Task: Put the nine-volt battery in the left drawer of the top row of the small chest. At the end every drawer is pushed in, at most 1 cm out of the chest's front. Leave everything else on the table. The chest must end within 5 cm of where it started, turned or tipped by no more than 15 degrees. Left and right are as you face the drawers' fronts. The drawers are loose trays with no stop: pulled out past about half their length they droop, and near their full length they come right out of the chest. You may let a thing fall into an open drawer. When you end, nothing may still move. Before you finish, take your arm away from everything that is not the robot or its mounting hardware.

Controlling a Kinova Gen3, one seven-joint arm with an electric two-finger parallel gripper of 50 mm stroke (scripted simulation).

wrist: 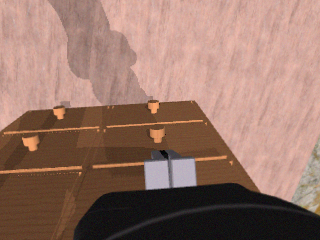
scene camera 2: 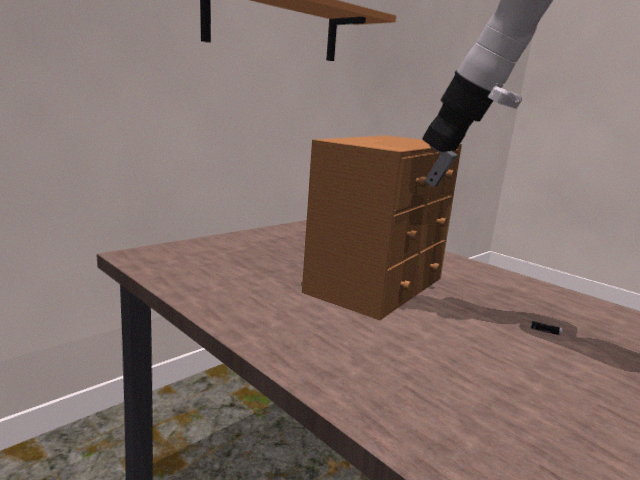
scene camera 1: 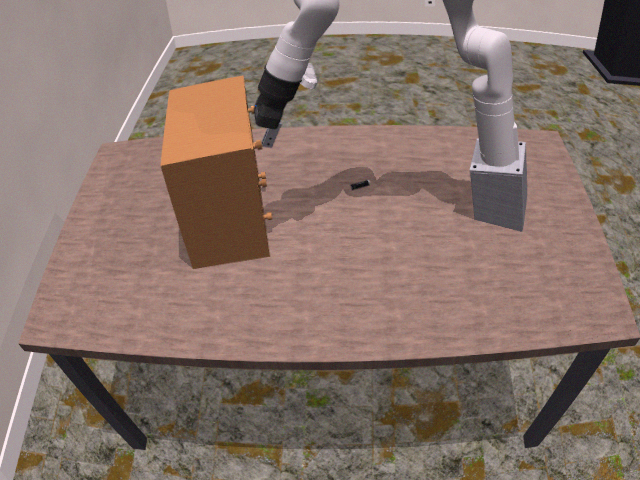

Note:
The pictures show: the gripper and a wooden chest.
The gripper also shows in the wrist view and in scene camera 1.

